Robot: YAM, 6 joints.
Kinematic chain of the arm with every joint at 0, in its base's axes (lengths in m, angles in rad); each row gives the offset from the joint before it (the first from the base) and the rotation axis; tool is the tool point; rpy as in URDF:
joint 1: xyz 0 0 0.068 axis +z
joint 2: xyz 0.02 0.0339 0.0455 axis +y
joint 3: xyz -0.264 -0.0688 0 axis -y
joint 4: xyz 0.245 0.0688 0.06 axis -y
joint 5: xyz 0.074 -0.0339 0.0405 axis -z
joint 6: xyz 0.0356 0 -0.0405 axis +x
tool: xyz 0 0 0 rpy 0 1.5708 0
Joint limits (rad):
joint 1: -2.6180..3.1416
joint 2: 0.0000..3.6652
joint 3: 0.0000..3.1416
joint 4: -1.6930..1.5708
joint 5: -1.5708..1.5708
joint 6: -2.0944..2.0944
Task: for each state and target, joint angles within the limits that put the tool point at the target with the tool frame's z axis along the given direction. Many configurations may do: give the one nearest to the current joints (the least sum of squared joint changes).
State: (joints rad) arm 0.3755 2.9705 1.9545 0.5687 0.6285 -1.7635
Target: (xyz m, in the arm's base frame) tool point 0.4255 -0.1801 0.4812 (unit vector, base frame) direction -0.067 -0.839 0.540
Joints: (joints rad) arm -0.3377 2.2453 2.3008 1.1368 0.9507 -1.7635
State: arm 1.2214 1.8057 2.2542 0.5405 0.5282 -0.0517
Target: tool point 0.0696 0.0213 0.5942 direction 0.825 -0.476 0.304
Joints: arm 0.7602 0.9169 1.6255 0.1362 1.1521 -0.0517
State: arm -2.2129 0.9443 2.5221 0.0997 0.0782 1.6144
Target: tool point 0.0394 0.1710 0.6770 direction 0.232 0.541 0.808
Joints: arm -1.7732 1.0022 2.2922 0.9006 -0.1188 1.6144
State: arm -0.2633 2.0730 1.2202 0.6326 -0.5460 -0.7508
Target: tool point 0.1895 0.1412 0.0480 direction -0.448 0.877 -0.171
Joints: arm 0.4914 1.9631 0.5771 -0.0750 -1.3978 -0.7508
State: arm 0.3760 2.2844 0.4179 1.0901 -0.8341 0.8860
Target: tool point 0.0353 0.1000 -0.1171 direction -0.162 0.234 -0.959
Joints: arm 1.1496 2.9868 0.3130 1.2555 -0.2459 0.8860
